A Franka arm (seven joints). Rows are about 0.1 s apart.
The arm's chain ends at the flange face. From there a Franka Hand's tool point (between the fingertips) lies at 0.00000 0.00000 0.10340 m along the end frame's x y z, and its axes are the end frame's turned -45 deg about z.
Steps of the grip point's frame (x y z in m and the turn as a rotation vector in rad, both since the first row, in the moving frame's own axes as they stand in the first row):
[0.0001 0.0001 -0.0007 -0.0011 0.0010 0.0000]
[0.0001 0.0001 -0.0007 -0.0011 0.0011 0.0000]
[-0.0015 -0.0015 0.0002 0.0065 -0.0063 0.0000]
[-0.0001 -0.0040 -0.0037 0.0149 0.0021 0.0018]
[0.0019 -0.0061 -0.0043 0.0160 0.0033 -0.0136]
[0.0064 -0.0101 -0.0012 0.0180 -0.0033 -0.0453]
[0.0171 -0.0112 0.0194 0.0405 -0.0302 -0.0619]
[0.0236 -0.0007 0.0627 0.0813 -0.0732 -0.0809]
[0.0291 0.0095 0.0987 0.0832 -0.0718 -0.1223]
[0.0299 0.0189 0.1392 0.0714 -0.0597 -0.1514]
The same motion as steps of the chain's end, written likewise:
[0.0000 0.0000 -0.0007 -0.0001 0.0015 0.0000]
[0.0000 0.0000 -0.0007 0.0000 0.0016 0.0000]
[-0.0012 0.0000 0.0002 0.0001 -0.0091 0.0000]
[-0.0020 -0.0015 -0.0037 0.0120 -0.0091 0.0018]
[-0.0020 -0.0043 -0.0043 0.0136 -0.0090 -0.0136]
[-0.0010 -0.0106 -0.0012 0.0104 -0.0151 -0.0453]
[0.0094 -0.0194 0.0195 0.0073 -0.0500 -0.0619]
[0.0275 -0.0170 0.0633 0.0057 -0.1092 -0.0809]
[0.0386 -0.0137 0.0993 0.0081 -0.1096 -0.1223]
[0.0441 -0.0077 0.1396 0.0083 -0.0927 -0.1514]

